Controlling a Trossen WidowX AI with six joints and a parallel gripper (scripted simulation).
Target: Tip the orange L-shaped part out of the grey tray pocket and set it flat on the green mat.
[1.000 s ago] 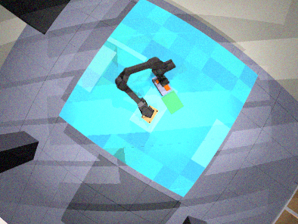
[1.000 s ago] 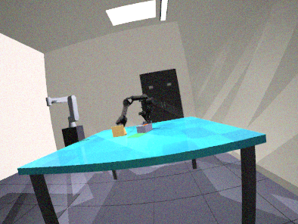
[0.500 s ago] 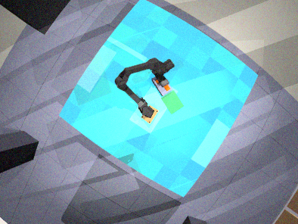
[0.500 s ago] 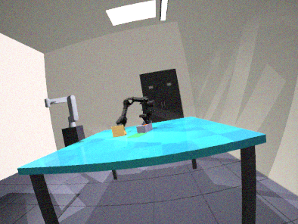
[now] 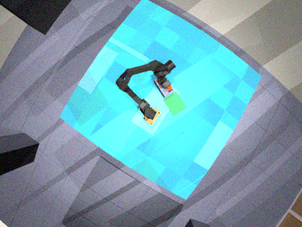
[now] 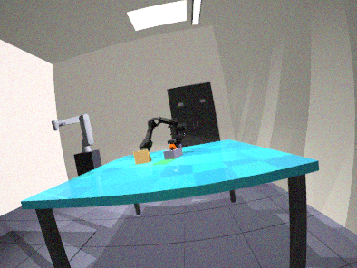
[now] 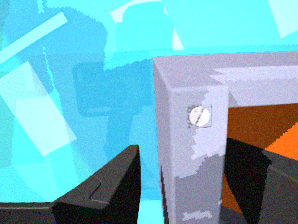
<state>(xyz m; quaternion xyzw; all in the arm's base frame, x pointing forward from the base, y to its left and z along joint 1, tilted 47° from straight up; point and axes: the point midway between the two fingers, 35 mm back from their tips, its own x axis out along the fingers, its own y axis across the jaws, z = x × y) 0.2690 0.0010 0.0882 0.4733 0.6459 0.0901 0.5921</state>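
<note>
Right now my gripper tip is 30 mm past the orange L-shaped part, 40 mm to the left of it and 10 mm below it. The rest, counted from my gripper tip: green mat 120 mm behind, 190 mm to the right, 50 mm below.
</note>
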